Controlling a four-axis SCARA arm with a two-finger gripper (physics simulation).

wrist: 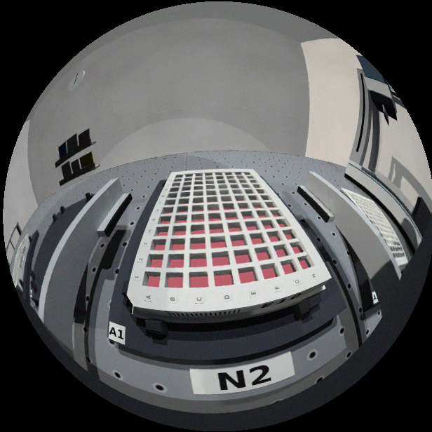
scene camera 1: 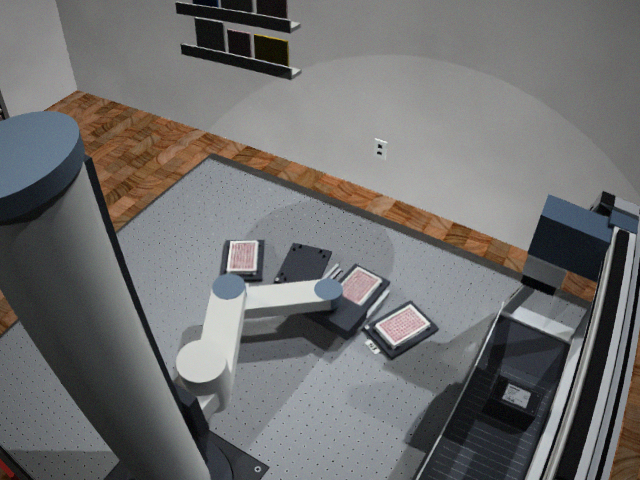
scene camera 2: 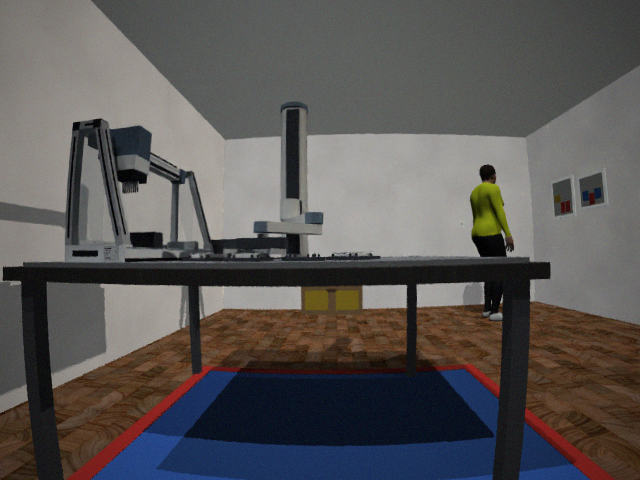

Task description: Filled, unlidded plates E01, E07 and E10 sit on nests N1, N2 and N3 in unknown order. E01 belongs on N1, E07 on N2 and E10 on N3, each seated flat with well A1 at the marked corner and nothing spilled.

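Frame: origin at the arm's base, x right, y ahead, z up, level; millimetres.
Where they show: gripper, fingertip midpoint: (scene camera 1: 362, 279) (scene camera 2: 247, 251).
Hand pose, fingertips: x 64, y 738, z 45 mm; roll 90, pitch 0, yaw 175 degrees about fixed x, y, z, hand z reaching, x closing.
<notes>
After its pixels a point has its place.
Plate E10 (wrist: 220, 235) (scene camera 1: 361, 284) @[x 66, y 728, z 34 mm], white with red-filled wells, lies on nest N2 (wrist: 225, 345). Its A1 corner is at the front left by the A1 mark; whether it lies fully flat I cannot tell. My gripper (wrist: 217, 178) (scene camera 1: 357, 287) @[x 64, y 737, z 45 mm] is open, its fingers apart on the plate's two long sides, with a gap visible on each. A second plate (scene camera 1: 403, 324) @[x 230, y 659, z 37 mm] (wrist: 375, 220) lies on the nest to the right, and a third plate (scene camera 1: 242, 255) @[x -282, y 642, z 39 mm] (wrist: 22, 260) on the far-left nest. I cannot read their codes. In scene camera 2 the plates are too small to tell apart.
An empty dark nest (scene camera 1: 305, 262) @[x -117, y 727, z 24 mm] (wrist: 62, 225) stands left of N2, close to my left finger. A gantry machine (scene camera 1: 573, 237) @[x 546, y 698, z 479 mm] (scene camera 2: 131, 149) @[x 493, y 778, z 413 mm] with a dark deck stands at the right in scene camera 1. A person (scene camera 2: 488, 211) stands beyond the table (scene camera 2: 279, 275) @[x -98, y 1050, z -15 mm].
</notes>
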